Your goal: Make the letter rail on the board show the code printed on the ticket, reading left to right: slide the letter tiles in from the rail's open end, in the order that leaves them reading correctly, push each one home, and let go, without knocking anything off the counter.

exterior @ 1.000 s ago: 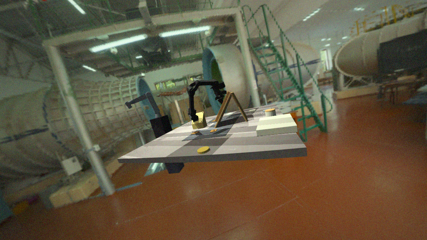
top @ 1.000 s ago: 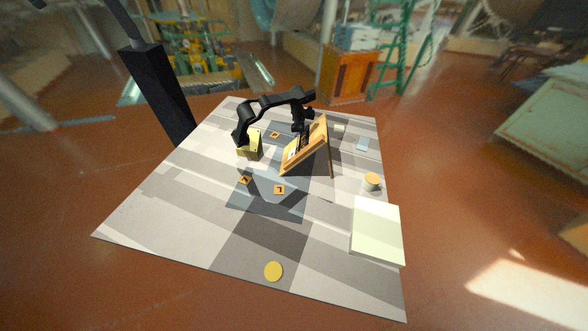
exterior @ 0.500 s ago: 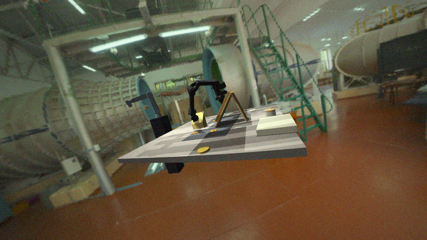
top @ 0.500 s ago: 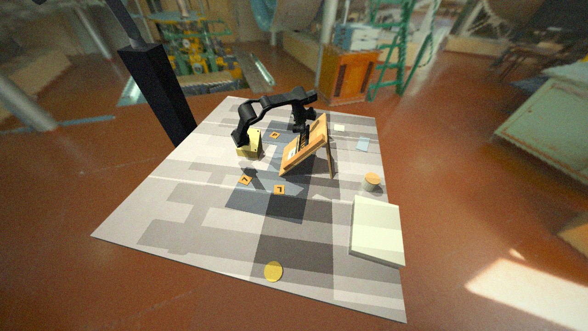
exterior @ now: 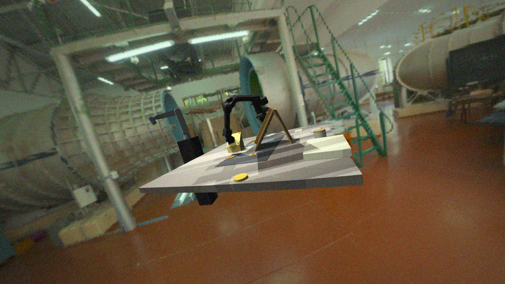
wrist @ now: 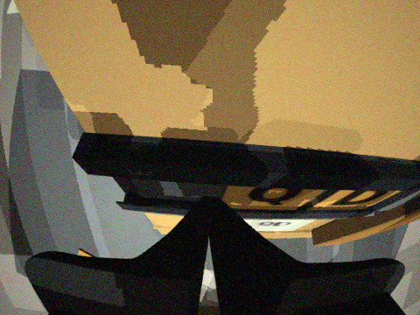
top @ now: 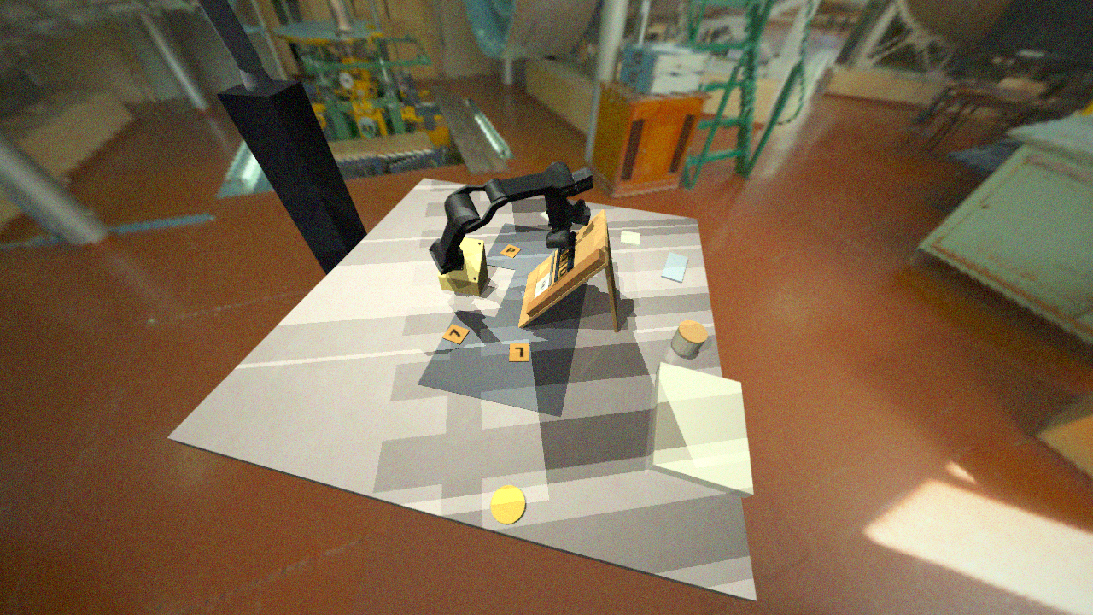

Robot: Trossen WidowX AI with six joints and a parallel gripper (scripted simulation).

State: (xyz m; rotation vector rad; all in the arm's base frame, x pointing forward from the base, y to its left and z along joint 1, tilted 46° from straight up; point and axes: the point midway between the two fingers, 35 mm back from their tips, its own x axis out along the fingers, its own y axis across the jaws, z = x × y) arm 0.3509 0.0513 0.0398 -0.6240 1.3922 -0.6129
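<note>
The white ticket lies 5 cm behind my gripper tip, 8 cm to the right of it and 9 cm below it. From my gripper tip the other things lie so: mat (15 cm behind, 4 cm to the right, 17 cm below); then cream block (36 cm ahead, 45 cm to the right, 16 cm below); then yellow disc (8 cm behind, 65 cm to the right, 17 cm below).
</note>
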